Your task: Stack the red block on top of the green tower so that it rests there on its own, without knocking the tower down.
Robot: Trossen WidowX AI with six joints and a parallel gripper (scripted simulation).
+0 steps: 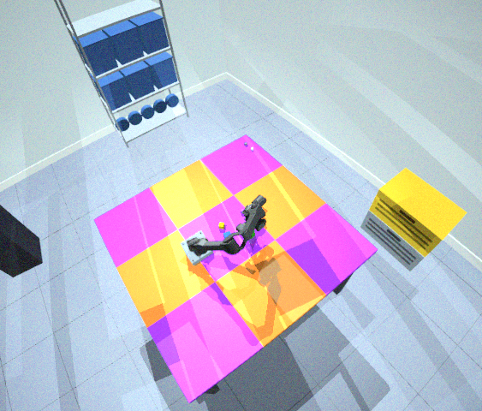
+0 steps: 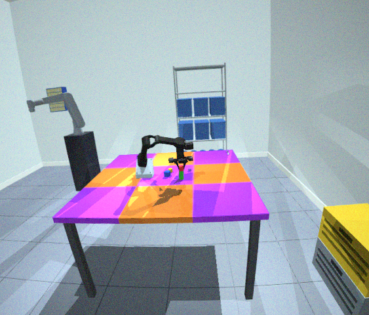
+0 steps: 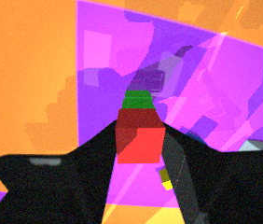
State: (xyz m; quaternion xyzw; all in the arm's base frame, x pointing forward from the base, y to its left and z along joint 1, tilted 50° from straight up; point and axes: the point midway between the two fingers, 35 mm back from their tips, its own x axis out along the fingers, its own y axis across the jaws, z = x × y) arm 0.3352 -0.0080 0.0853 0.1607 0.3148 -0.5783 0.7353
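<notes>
Right now my gripper tip is 1 cm below the red block. The rest, counted from my gripper tip: small purple block (4 cm ahead, 17 cm to the left, 7 cm below); then small yellow block (13 cm behind, 15 cm to the left, 6 cm below); then blue block (13 cm behind, 6 cm to the left, 6 cm below).
</notes>
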